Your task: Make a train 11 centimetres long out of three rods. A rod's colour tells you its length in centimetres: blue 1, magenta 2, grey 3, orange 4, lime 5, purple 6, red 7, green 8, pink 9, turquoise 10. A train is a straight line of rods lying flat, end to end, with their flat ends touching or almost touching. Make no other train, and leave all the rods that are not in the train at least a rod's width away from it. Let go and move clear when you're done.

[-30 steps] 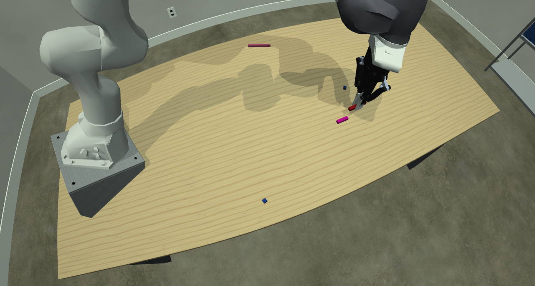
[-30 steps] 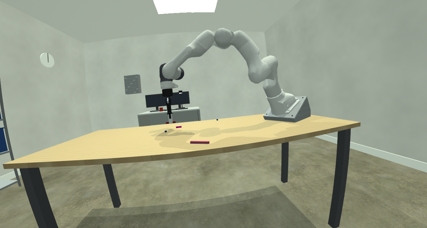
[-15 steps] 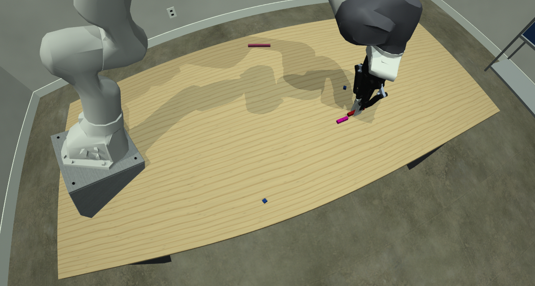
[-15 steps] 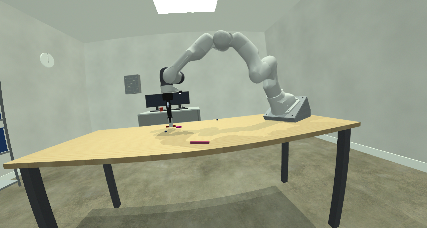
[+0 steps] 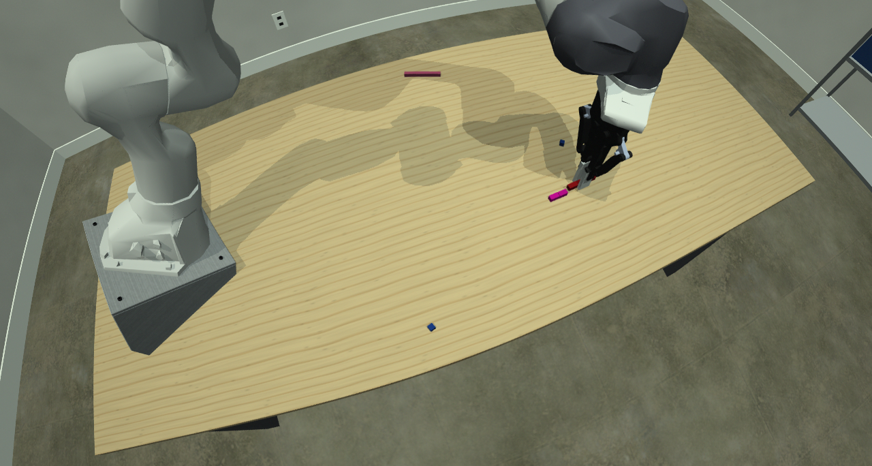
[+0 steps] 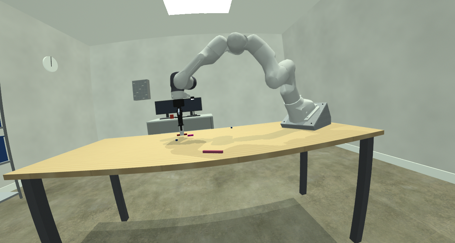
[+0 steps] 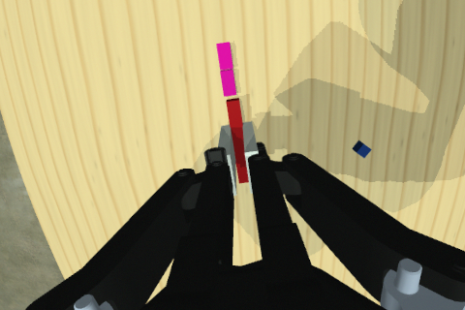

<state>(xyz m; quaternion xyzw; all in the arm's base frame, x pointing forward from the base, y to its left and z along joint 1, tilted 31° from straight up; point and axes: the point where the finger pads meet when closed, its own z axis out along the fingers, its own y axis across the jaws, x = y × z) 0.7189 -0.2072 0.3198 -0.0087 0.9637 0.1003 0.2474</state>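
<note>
My gripper is now 3 cm above the red rod. The rest, counted from my hand: pink rod: 43 cm to the left, 19 cm behind, 4 cm below.
</note>
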